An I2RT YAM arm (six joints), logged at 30 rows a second.
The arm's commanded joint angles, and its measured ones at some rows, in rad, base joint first. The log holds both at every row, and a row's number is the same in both.
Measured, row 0: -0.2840 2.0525 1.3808 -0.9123 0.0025 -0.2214
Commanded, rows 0 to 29: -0.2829 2.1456 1.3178 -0.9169 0.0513 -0.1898; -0.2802 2.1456 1.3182 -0.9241 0.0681 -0.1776; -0.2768 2.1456 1.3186 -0.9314 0.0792 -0.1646; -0.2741 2.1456 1.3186 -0.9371 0.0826 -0.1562; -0.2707 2.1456 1.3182 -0.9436 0.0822 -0.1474; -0.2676 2.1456 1.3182 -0.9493 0.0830 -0.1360; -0.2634 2.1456 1.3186 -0.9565 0.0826 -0.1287; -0.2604 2.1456 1.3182 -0.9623 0.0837 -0.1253; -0.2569 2.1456 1.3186 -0.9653 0.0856 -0.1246; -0.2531 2.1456 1.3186 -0.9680 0.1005 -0.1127; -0.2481 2.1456 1.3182 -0.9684 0.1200 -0.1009; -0.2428 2.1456 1.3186 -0.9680 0.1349 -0.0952; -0.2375 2.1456 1.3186 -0.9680 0.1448 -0.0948; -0.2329 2.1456 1.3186 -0.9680 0.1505 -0.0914; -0.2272 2.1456 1.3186 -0.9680 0.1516 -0.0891; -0.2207 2.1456 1.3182 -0.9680 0.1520 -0.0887; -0.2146 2.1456 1.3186 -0.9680 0.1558 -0.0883; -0.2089 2.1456 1.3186 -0.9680 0.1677 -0.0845; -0.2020 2.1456 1.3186 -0.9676 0.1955 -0.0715; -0.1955 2.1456 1.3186 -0.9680 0.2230 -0.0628; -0.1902 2.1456 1.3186 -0.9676 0.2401 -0.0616; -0.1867 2.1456 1.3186 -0.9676 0.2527 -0.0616; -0.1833 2.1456 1.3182 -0.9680 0.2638 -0.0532; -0.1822 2.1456 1.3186 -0.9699 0.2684 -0.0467; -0.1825 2.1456 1.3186 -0.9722 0.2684 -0.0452; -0.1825 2.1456 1.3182 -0.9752 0.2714 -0.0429; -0.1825 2.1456 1.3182 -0.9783 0.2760 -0.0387; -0.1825 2.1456 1.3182 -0.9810 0.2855 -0.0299; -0.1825 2.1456 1.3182 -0.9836 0.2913 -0.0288; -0.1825 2.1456 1.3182 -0.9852 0.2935 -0.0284
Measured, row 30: -0.1772 2.0514 1.3872 -0.9768 0.2165 -0.0643
